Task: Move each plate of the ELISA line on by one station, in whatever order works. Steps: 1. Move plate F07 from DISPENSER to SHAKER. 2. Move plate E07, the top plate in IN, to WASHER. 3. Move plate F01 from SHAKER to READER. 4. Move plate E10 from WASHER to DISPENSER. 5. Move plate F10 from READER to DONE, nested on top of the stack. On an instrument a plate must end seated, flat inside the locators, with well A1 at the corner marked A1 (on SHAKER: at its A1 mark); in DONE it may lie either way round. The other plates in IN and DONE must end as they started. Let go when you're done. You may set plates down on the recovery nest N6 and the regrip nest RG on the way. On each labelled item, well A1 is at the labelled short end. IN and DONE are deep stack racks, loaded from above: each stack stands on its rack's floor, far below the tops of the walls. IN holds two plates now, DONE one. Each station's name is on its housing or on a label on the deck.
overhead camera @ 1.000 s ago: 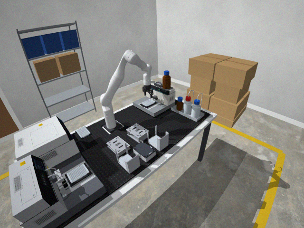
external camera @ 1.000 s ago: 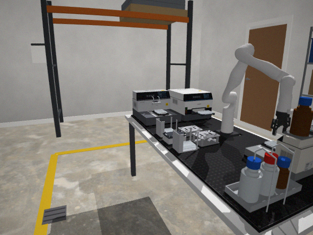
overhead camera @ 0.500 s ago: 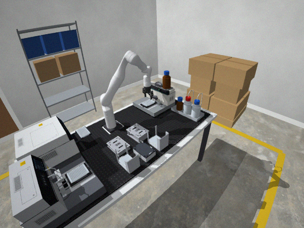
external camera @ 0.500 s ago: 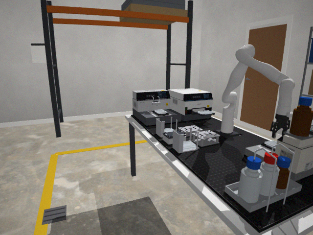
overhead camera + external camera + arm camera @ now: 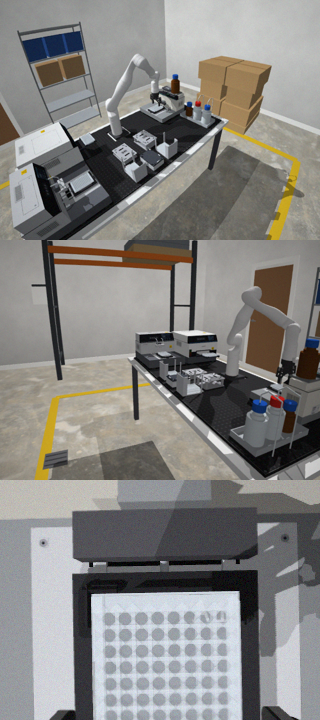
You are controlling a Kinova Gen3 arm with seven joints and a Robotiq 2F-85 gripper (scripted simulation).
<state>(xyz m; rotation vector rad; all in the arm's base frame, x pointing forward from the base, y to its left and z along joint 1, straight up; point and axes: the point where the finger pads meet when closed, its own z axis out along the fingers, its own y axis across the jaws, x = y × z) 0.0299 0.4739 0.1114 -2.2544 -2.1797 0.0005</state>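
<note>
Right now the dispenser stage is 5 cm below my hand. From my hand the other things lie so: dispenser deck (1 cm to the left, 9 cm below); then brown bottle (11 cm ahead, 17 cm to the left, 17 cm above); then dispenser (1 cm ahead, 18 cm to the left, 3 cm below).
</note>
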